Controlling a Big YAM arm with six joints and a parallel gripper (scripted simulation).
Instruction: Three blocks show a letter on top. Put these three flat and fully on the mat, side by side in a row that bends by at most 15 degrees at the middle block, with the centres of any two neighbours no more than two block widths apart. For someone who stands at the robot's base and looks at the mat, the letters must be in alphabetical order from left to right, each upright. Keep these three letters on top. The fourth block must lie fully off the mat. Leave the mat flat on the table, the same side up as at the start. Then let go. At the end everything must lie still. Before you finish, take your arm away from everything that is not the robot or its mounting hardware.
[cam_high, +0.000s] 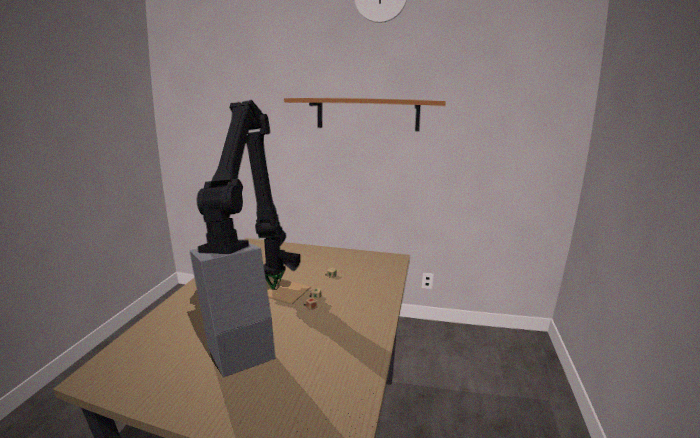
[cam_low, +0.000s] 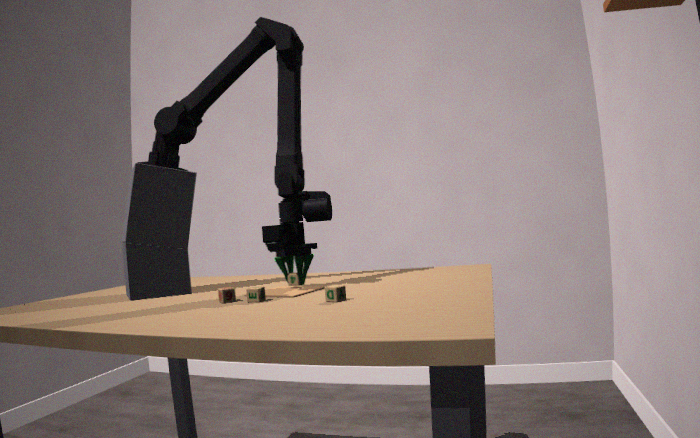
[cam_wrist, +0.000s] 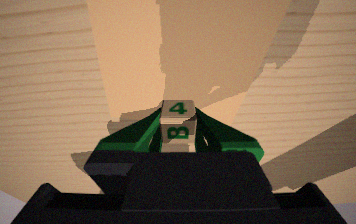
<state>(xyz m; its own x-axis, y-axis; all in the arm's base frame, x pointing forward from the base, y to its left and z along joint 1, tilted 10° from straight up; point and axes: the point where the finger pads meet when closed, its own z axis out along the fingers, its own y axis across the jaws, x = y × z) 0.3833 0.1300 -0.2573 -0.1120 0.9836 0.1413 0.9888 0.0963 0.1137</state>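
Now: the dark block 1 cm above my hand. Also, from my hand: pale mat (5 cm to the right, 2 cm below); then green-lettered block (19 cm ahead, 16 cm to the right).
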